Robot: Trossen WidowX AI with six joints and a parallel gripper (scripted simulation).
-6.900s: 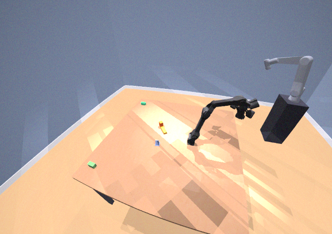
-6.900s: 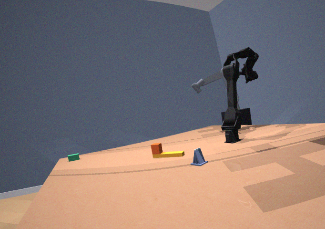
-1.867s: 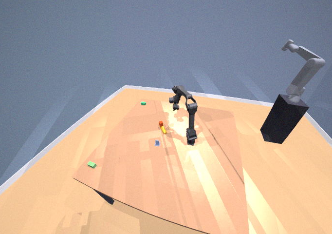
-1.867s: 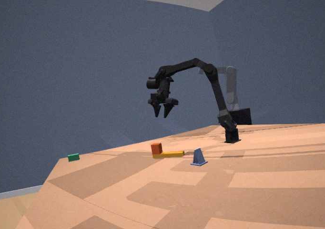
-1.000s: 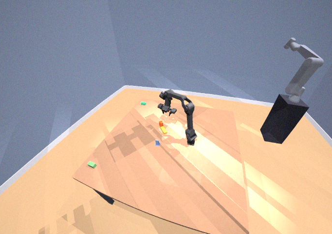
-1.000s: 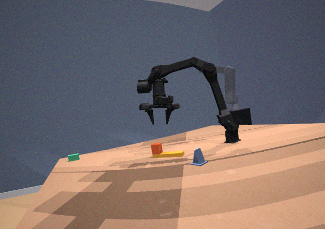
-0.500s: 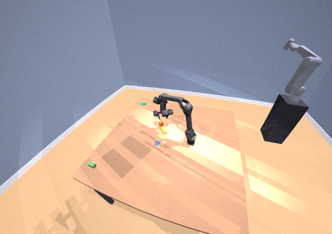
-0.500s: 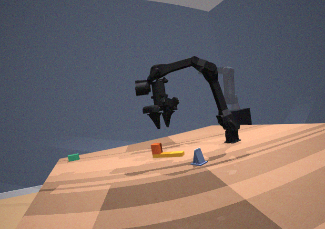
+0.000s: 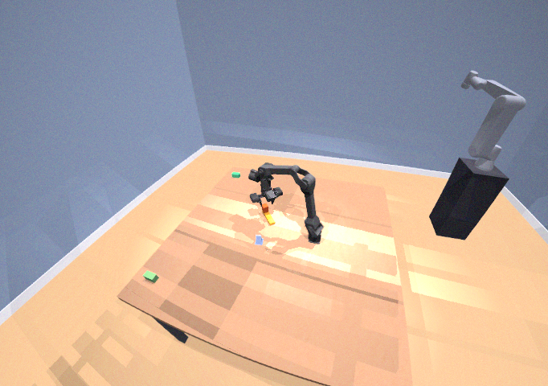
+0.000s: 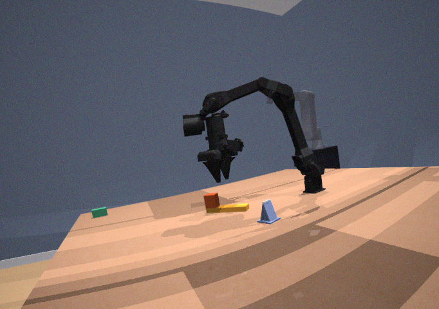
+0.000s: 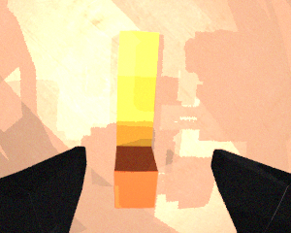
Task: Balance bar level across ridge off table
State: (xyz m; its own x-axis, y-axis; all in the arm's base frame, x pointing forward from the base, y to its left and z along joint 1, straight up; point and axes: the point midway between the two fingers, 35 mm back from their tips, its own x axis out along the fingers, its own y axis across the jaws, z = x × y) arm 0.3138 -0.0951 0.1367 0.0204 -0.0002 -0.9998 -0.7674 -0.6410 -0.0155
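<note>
The bar lies 8 cm below my gripper tip, 2 cm to the right of it and 2 cm ahead of it.
</note>
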